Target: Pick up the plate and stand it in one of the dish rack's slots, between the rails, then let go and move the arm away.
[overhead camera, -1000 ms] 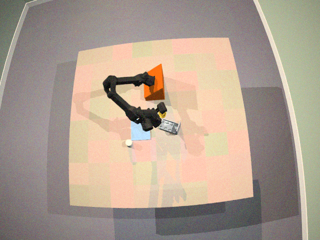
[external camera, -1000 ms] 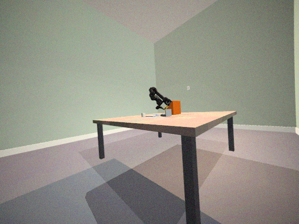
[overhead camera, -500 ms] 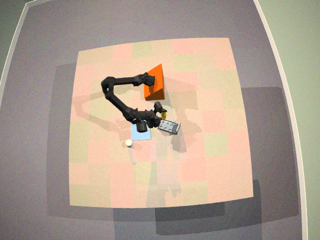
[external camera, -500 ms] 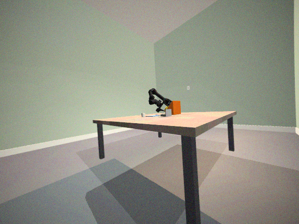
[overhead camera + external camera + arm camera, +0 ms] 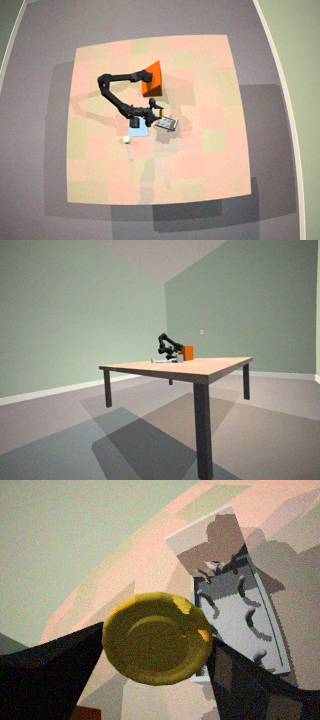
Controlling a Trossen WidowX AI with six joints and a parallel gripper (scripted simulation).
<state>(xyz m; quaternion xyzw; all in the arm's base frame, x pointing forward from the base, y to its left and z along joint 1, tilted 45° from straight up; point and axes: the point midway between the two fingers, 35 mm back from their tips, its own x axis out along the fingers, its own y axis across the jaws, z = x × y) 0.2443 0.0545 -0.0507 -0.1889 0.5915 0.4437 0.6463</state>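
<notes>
The grey dish rack lies 5 cm below my gripper tip, 5 cm ahead of it and 3 cm to the left of it. Round my gripper tip: light blue mat 17 cm to the right, 7 cm below, 7 cm ahead; white cup 23 cm to the right, 18 cm ahead, 5 cm below; yellow plate 1 cm to the right.
</notes>
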